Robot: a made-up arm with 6 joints. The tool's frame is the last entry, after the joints.
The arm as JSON. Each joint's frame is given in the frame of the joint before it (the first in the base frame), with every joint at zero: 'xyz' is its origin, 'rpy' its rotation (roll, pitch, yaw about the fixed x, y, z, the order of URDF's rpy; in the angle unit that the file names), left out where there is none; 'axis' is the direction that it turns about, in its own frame. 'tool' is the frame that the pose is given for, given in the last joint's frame.
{
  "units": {
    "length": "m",
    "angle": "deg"
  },
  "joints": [
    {
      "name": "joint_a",
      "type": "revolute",
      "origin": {
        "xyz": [
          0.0,
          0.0,
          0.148
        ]
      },
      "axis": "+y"
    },
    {
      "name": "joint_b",
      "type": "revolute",
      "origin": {
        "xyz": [
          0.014,
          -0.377,
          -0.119
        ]
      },
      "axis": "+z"
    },
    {
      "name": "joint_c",
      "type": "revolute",
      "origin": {
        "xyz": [
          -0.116,
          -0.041,
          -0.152
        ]
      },
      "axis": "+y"
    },
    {
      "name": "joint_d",
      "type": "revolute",
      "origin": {
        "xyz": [
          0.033,
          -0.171,
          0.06
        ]
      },
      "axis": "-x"
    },
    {
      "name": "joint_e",
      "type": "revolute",
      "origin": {
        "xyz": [
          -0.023,
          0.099,
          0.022
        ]
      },
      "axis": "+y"
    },
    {
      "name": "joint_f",
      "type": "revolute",
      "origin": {
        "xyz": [
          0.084,
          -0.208,
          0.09
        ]
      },
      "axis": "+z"
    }
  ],
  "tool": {
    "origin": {
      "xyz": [
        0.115,
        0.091,
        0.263
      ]
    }
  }
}
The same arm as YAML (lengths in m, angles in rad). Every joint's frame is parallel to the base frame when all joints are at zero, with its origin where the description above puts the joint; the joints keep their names.
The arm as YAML. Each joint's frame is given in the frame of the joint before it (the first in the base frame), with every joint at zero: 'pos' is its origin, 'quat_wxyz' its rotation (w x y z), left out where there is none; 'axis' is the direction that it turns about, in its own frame. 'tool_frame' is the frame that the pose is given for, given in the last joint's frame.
length_unit: m
angle_unit: rad
joints:
  - joint: joint_a
    pos: [0.0, 0.0, 0.148]
    axis: [0.0, 1.0, 0.0]
  - joint: joint_b
    pos: [0.014, -0.377, -0.119]
    axis: [0.0, 0.0, 1.0]
  - joint: joint_c
    pos: [-0.116, -0.041, -0.152]
    axis: [0.0, 1.0, 0.0]
  - joint: joint_d
    pos: [0.033, -0.171, 0.06]
    axis: [-1.0, 0.0, 0.0]
  - joint: joint_e
    pos: [-0.023, 0.099, 0.022]
    axis: [0.0, 1.0, 0.0]
  - joint: joint_f
    pos: [0.084, -0.208, 0.09]
    axis: [0.0, 0.0, 1.0]
tool_frame:
  pos: [0.115, 0.091, 0.263]

